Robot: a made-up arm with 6 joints.
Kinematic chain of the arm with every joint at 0, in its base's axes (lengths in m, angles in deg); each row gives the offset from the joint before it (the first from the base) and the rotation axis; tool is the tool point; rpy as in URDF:
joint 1: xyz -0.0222 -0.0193 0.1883 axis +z
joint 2: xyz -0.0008 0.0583 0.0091 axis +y
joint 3: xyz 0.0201 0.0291 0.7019 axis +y
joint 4: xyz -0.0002 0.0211 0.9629 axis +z
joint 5: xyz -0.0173 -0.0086 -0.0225 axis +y
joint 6: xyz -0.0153 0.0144 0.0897 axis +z
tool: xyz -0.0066 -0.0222 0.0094 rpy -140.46 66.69 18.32
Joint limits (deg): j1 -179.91..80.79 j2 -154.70..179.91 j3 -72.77..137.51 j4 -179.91..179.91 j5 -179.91..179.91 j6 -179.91..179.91
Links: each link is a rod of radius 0.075 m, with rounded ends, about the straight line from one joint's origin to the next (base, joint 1, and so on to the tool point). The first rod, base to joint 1, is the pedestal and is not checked.
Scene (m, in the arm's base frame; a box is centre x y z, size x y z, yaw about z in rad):
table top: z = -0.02
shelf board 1: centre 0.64 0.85 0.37 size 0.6 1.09 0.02 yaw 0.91
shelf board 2: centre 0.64 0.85 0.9 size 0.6 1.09 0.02 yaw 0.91
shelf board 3: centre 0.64 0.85 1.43 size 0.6 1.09 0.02 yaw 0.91
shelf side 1: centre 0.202 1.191 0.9 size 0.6 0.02 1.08 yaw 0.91
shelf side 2: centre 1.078 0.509 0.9 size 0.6 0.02 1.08 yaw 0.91
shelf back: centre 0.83 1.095 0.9 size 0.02 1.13 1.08 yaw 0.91
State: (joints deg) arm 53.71 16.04 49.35 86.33 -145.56 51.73
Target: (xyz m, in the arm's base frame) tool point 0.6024 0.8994 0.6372
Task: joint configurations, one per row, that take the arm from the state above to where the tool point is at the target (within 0.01 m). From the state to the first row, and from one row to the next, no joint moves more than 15 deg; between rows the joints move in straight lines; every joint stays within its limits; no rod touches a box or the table.
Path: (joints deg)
1: 55.40 6.93 59.78 96.67 -142.15 63.87
2: 57.09 -2.18 70.22 107.01 -138.74 76.01
3: 58.78 -11.29 80.65 117.36 -135.33 88.15
4: 60.48 -20.40 91.09 127.70 -131.93 100.28
5: 59.02 -22.58 100.94 118.76 -137.07 87.49
6: 57.57 -24.76 110.80 109.83 -142.20 74.70
7: 56.12 -26.95 120.65 100.89 -147.34 61.91
8: 54.67 -29.13 130.50 91.95 -152.48 49.12
9: 54.43 -16.38 118.16 91.17 -151.30 49.55
10: 54.20 -3.62 105.82 90.38 -150.11 49.97
11: 53.96 9.13 93.48 89.60 -148.92 50.39
12: 53.73 21.88 81.14 88.81 -147.73 50.82

